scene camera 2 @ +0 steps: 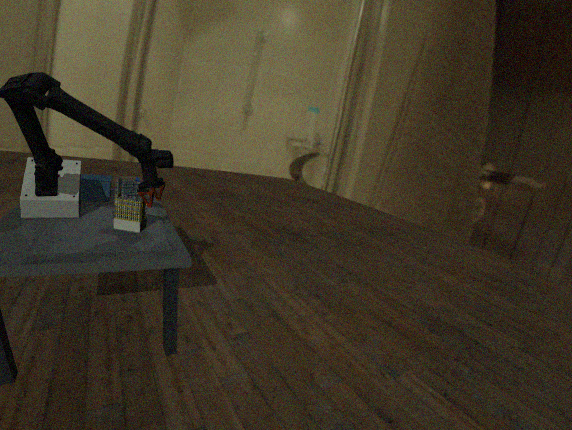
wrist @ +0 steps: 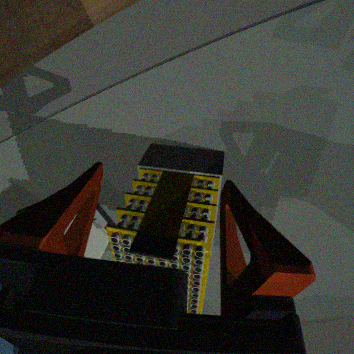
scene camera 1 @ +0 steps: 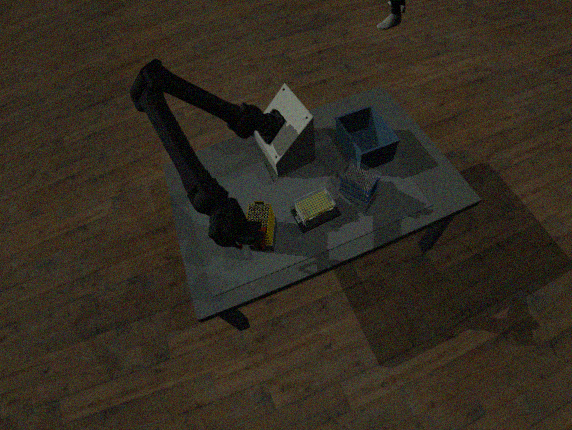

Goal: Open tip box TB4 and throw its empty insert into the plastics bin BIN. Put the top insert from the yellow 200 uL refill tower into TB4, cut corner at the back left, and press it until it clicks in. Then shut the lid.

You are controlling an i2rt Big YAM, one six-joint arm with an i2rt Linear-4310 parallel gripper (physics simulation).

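Note:
The yellow refill tower (scene camera 1: 260,214) (scene camera 2: 128,210) (wrist: 197,260) stands upright on the table, a stack of yellow inserts on a white and dark base, with a dark band down its side. My gripper (scene camera 1: 251,242) (scene camera 2: 155,201) (wrist: 163,177) is open and empty, its orange-red fingers on either side of the tower in the wrist view; their exact height against the top insert is unclear. A tip box with a pale yellow insert (scene camera 1: 315,205) sits mid-table; its label is unreadable and its lid's state unclear. The blue bin BIN (scene camera 1: 381,146) (scene camera 2: 97,188) stands at the back right in scene camera 1.
A clear and blue rack-like stack (scene camera 1: 359,184) (scene camera 2: 129,187) stands between the tip box and the bin. The white sloped arm mount (scene camera 1: 292,105) (scene camera 2: 50,207) stands at the back of the grey table (scene camera 1: 215,302) (scene camera 2: 100,262). The table's near edge lies beyond the tower.

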